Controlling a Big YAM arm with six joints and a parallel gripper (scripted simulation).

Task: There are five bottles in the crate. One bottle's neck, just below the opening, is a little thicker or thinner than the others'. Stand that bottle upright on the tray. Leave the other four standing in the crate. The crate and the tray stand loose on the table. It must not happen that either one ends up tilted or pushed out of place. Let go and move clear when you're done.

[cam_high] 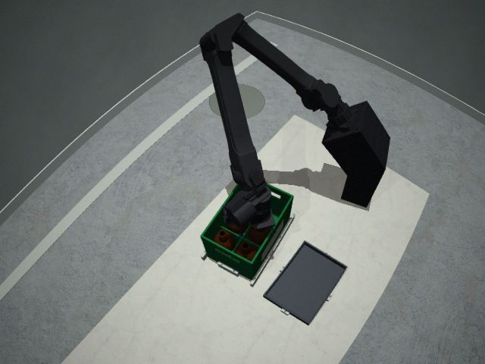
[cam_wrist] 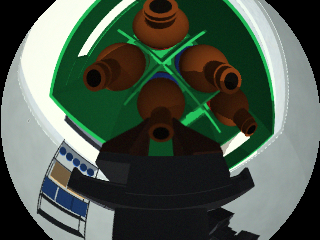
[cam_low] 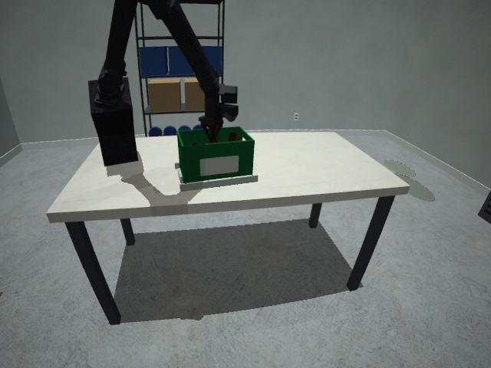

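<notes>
Now: the crate 7 cm below my hand, 4 cm to the right of it and 1 cm ahead of it. From my hand the other things lie so: tray (22 cm to the left, 14 cm below, 1 cm ahead).
</notes>
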